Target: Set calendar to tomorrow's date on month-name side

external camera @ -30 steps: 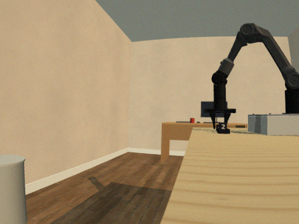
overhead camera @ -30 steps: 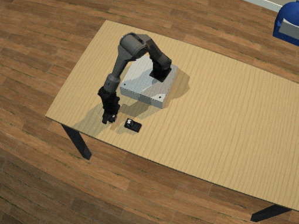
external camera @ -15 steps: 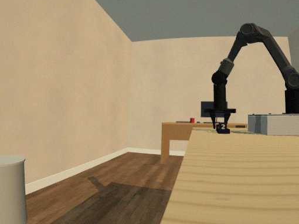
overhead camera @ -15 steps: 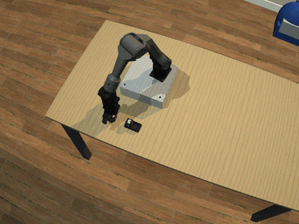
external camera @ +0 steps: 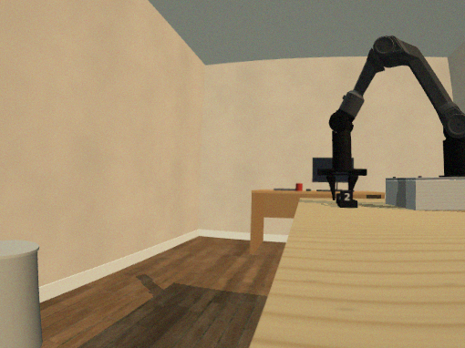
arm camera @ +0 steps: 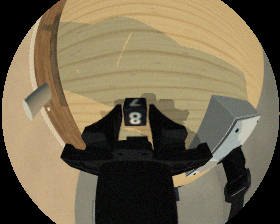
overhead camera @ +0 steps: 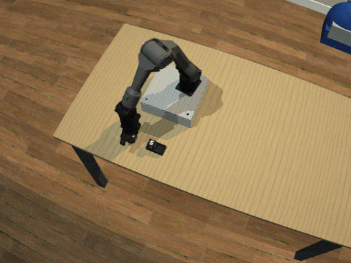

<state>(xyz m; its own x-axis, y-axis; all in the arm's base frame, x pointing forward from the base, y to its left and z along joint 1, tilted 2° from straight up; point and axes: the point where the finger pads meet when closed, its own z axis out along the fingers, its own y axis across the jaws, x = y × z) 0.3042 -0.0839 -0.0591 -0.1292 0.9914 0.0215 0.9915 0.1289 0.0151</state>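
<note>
My hand is 1 cm past the black calendar cube, 9 cm to the right of it and 1 cm below it. The rest, counted from my hand: calendar tray: 2 cm behind, 11 cm to the left, 1 cm below.
</note>
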